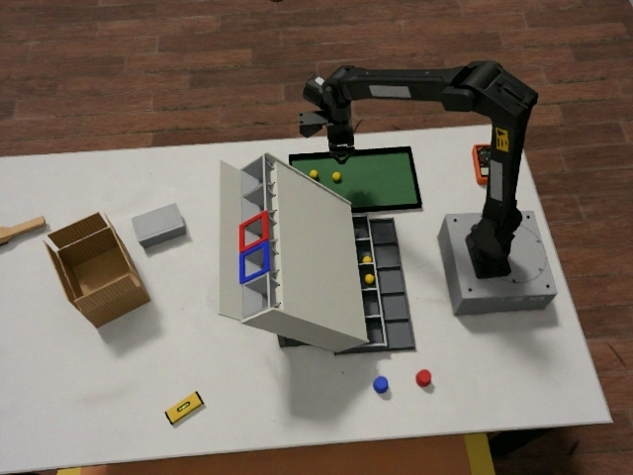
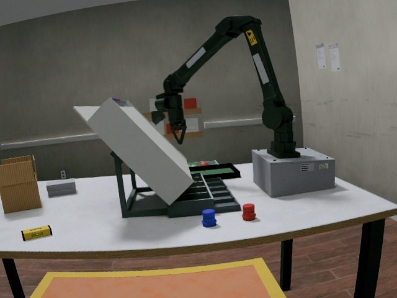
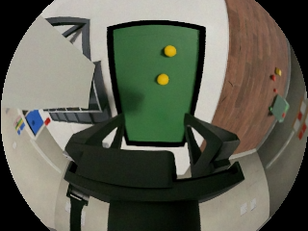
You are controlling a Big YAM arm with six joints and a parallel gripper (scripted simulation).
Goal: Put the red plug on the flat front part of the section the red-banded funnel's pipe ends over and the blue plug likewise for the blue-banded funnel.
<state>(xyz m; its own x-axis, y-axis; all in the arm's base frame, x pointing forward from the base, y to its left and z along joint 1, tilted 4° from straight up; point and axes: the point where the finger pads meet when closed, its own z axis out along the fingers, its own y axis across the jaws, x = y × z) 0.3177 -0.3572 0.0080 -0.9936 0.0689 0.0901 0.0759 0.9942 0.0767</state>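
Now: hand 40 mm past the green marble tray, 10 mm to the right of it and 150 mm above it. From my hand the other things lie so: white sloped cover 100 mm ahead, 330 mm to the left, 50 mm above; cardboard box 670 mm ahead, 230 mm to the left, 90 mm below.
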